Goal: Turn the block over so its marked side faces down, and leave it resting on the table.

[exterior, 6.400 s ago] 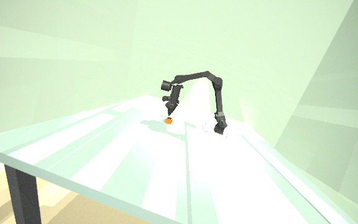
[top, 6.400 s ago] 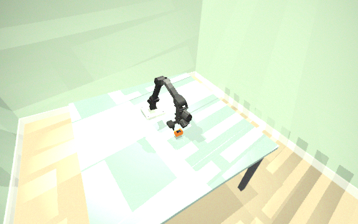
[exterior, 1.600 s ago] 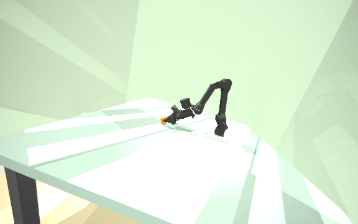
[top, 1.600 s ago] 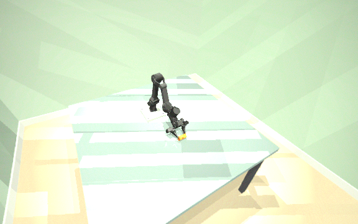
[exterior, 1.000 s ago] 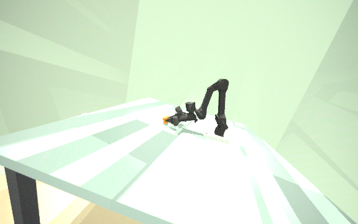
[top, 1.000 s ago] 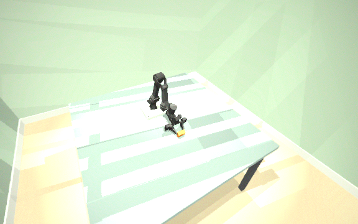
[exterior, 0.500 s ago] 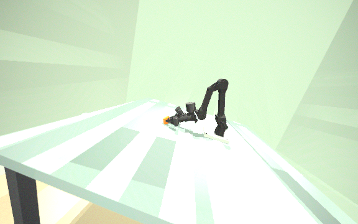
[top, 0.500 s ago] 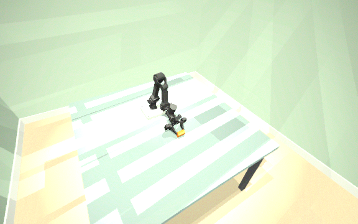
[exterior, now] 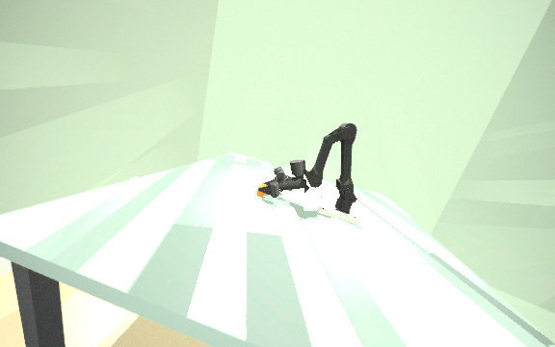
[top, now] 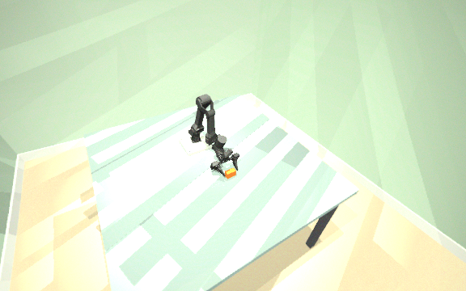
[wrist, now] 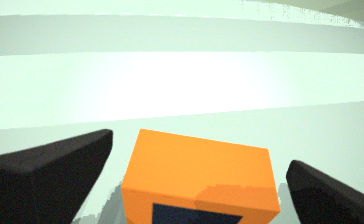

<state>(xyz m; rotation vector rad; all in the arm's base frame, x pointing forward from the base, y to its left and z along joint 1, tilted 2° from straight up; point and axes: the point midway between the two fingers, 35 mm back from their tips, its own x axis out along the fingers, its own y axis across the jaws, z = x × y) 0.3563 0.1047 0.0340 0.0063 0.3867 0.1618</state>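
Now: gripper tip 2 cm past the orange block and 1 cm above it.
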